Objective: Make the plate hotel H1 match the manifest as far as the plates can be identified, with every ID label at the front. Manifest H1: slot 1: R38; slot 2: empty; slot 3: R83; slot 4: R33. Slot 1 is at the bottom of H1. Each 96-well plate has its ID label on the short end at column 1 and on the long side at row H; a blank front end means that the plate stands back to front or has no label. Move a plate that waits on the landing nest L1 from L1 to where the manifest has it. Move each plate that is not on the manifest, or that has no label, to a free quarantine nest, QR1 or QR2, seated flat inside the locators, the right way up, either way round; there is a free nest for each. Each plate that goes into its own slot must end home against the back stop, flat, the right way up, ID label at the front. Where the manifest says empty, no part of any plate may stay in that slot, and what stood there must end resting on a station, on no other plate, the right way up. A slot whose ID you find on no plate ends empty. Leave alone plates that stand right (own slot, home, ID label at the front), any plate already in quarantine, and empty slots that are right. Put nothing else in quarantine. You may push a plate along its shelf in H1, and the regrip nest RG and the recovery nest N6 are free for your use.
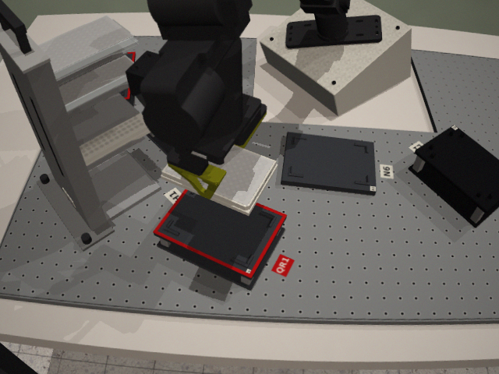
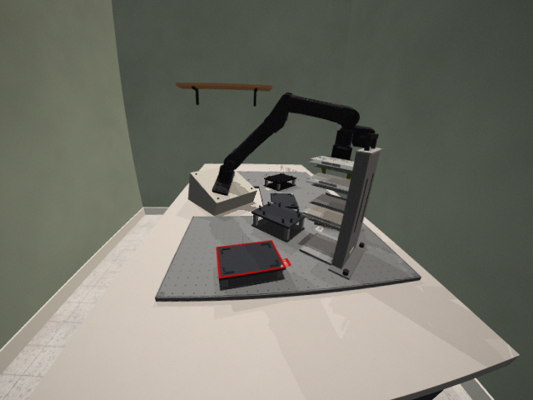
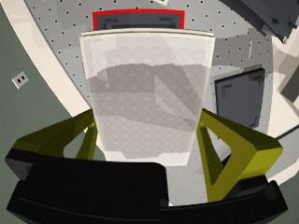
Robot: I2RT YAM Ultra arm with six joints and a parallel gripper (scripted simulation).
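The red-framed quarantine nest QR1 lies 120 mm below my hand. Also, from my hand: black regrip nest RG: 220 mm behind, 80 mm to the right, 100 mm below; translucent plate: 90 mm behind, 200 mm to the right, 110 mm above; plate hotel H1: 40 mm behind, 250 mm to the right.
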